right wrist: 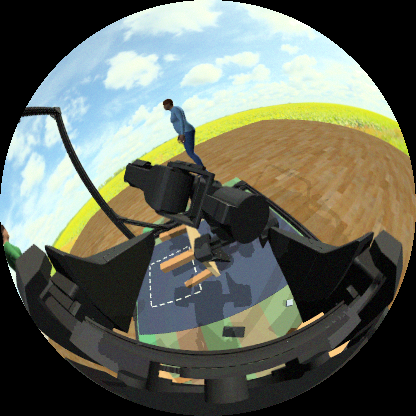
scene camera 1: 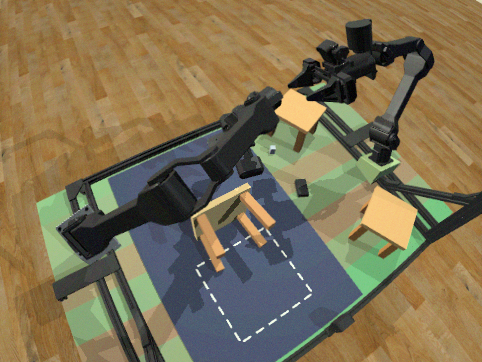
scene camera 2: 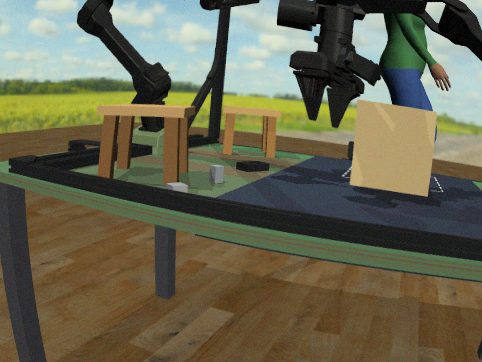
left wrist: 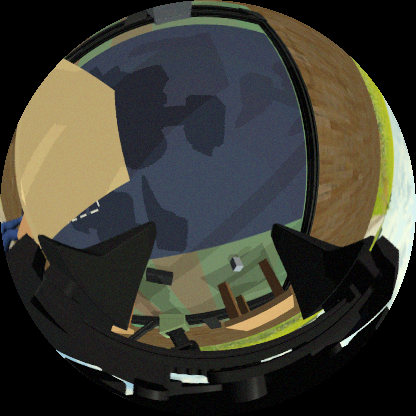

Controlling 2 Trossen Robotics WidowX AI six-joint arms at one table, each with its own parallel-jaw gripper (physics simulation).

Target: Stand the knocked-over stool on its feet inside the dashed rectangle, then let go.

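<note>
The knocked-over stool (scene camera 1: 209, 239) (scene camera 2: 392, 150) (left wrist: 65, 135) lies on its side on the dark blue mat, its seat upright on edge. Its legs point toward the dashed rectangle (scene camera 1: 311, 291) (right wrist: 152, 306), and leg ends overlap its near part in scene camera 1. The seat stands outside the rectangle. My left gripper (scene camera 2: 325, 122) (left wrist: 216, 229) is open and empty, pointing down above table level, left of the seat in scene camera 2 and apart from it. Its fingertips are hidden in scene camera 1. My right gripper (scene camera 1: 300, 92) is open and empty, high over an upright stool.
Two upright stools (scene camera 1: 300, 111) (scene camera 1: 389, 217) stand beside the mat. A black block (scene camera 1: 301, 187) (scene camera 2: 252, 166) and a small pale block (scene camera 1: 272, 149) (scene camera 2: 216, 174) lie between mat and stools. My left arm passes above the knocked-over stool. Black rails border the table.
</note>
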